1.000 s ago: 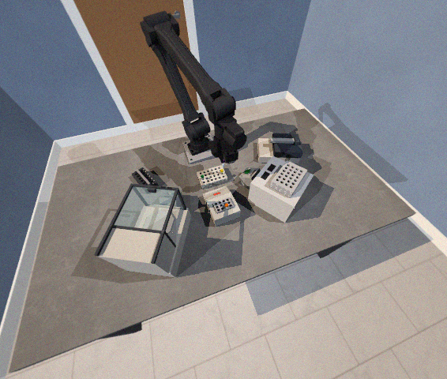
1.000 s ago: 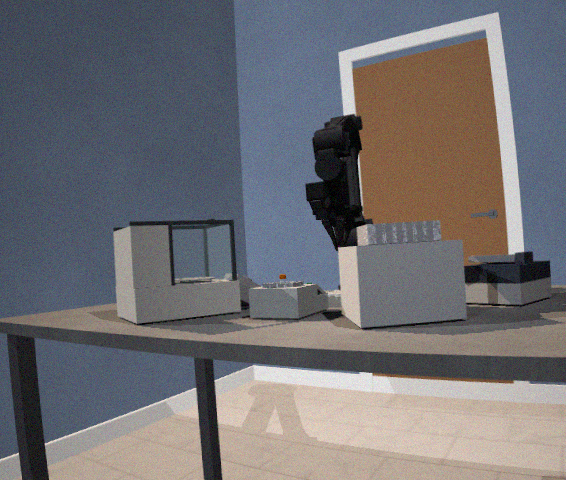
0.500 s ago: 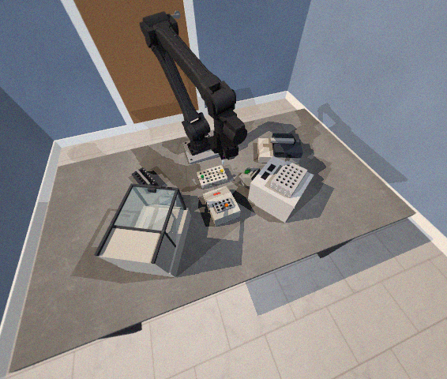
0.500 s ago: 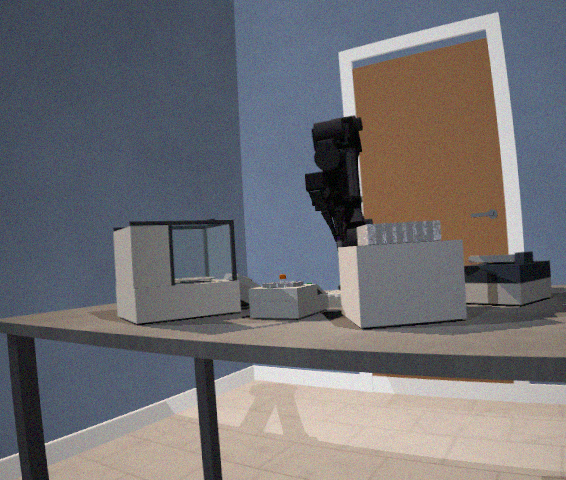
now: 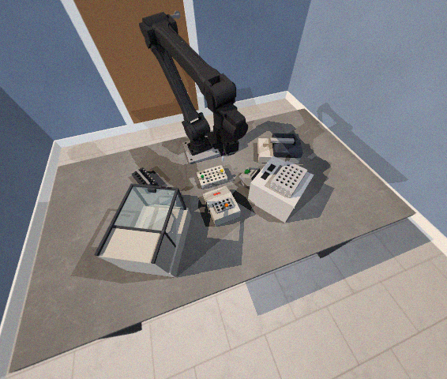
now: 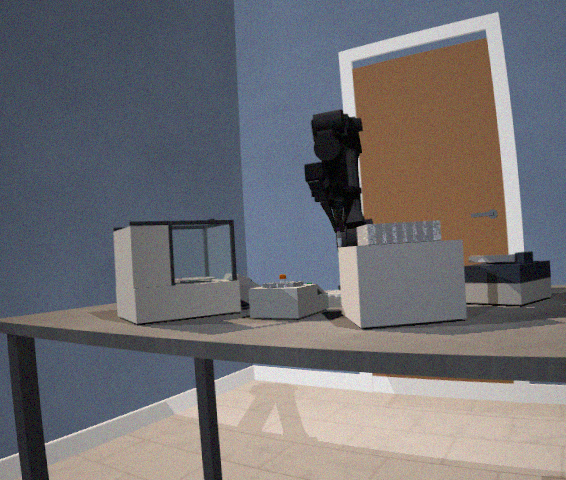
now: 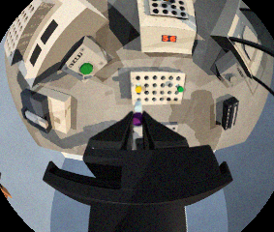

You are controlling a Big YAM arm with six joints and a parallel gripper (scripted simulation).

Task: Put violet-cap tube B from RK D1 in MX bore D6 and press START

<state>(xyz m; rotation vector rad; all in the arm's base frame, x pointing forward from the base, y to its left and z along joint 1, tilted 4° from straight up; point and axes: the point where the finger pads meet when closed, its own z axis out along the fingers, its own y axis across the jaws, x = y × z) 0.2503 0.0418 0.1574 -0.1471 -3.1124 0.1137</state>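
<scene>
Now: hand 200 mm short of the shaking block, 180 mm to the right of it and 30 mm above it. The rest, counted from my hand: green start key: 110 mm below, 100 mm to the left, 50 mm ahead; tube B: 20 mm below; yellow-capped tube: 150 mm below, 20 mm behind.
</scene>
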